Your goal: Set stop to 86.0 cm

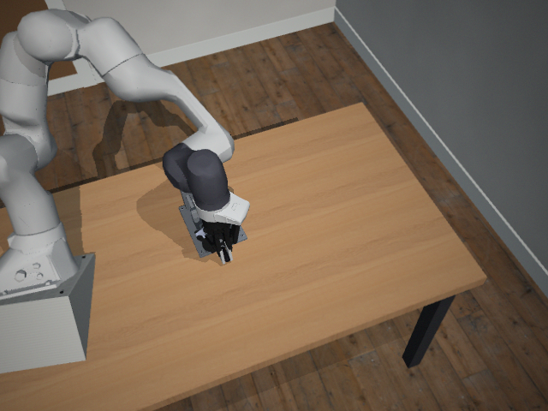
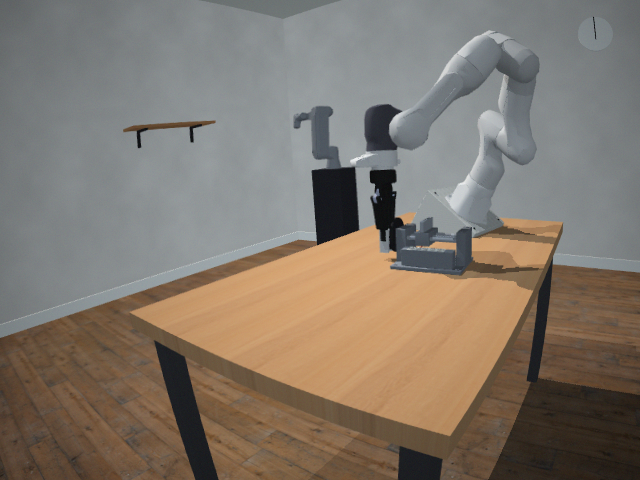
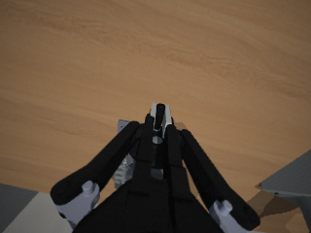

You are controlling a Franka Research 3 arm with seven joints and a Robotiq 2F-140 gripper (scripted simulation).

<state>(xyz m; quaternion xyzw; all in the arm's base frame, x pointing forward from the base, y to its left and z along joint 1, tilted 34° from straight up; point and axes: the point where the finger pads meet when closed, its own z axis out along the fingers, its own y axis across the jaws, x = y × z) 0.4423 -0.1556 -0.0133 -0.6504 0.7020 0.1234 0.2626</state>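
Now: the black handwheel 2 cm to the left of my hand and 1 cm below it. Also, from my hand: sliding stop block 1 cm ahead, 13 cm to the left, 3 cm above.
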